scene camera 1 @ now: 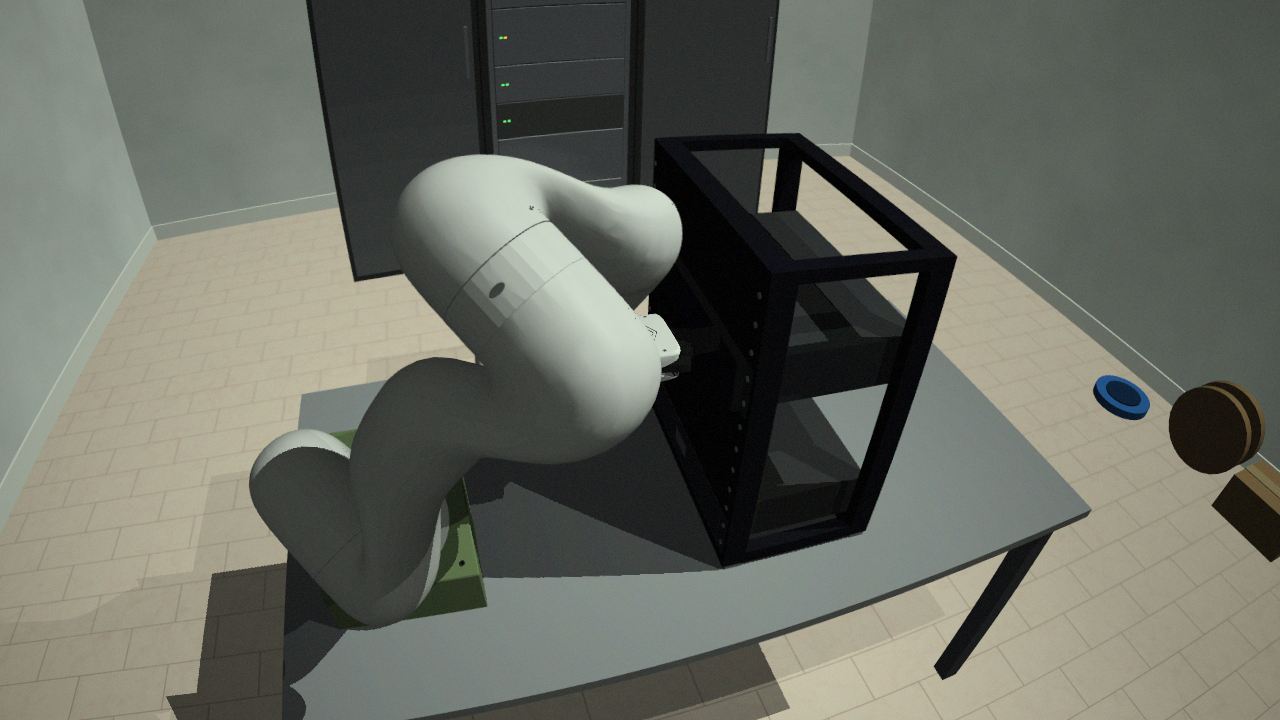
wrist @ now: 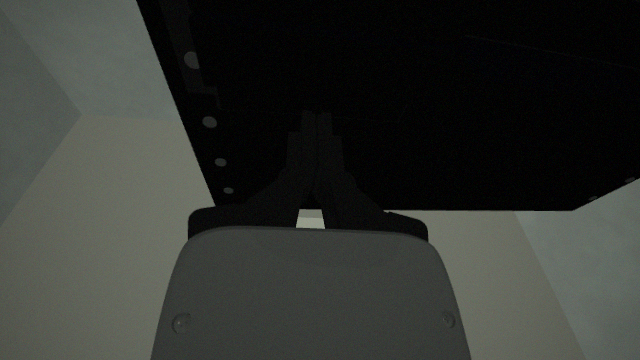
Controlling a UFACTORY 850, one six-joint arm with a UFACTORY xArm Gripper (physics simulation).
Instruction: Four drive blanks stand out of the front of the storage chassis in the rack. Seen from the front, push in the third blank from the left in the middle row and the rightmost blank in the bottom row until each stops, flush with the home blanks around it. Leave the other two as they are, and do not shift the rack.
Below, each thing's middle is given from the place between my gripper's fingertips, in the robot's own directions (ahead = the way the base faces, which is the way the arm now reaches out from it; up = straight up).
My hand is 160 mm to the right of the black rack (scene camera 1: 798, 320), 150 mm short of it and 140 mm above it.
